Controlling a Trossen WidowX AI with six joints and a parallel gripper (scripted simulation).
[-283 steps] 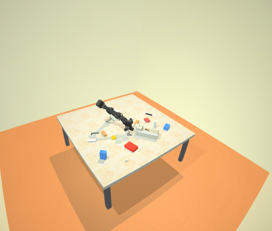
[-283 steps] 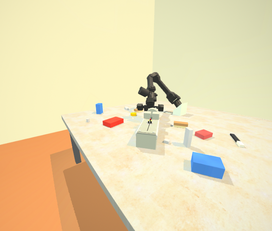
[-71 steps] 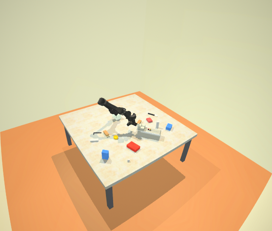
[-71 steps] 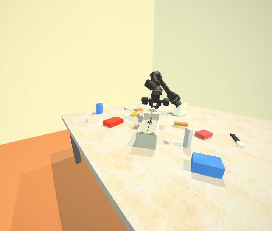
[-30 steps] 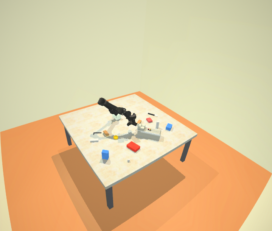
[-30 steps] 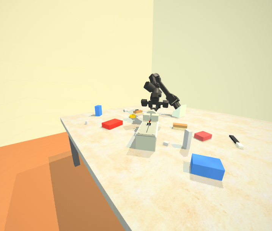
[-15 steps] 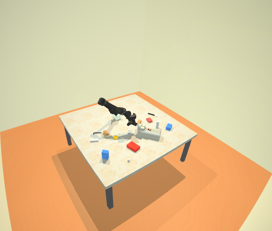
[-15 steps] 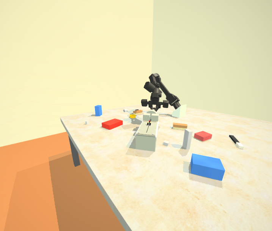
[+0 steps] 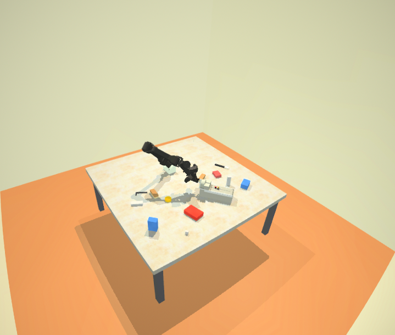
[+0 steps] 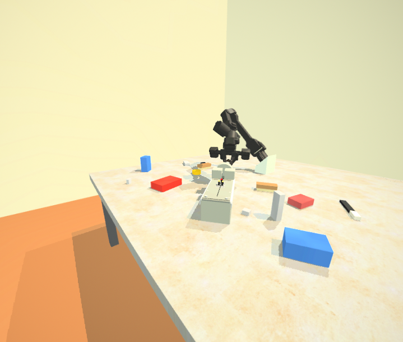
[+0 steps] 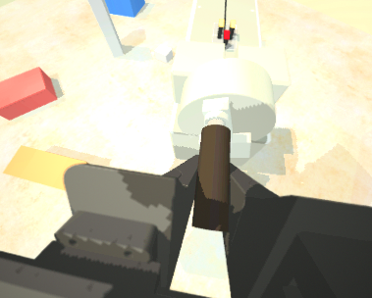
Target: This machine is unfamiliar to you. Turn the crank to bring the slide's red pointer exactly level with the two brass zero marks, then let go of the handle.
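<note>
Right now my gripper tip is 2 cm below the crank. From my gripper tip the other things lie so: brown crank handle (1 cm behind, 1 cm to the right, 3 cm above); red pointer (12 cm ahead, 8 cm to the left, 1 cm below); yellow disc (3 cm behind, 26 cm to the right, 8 cm below).
</note>
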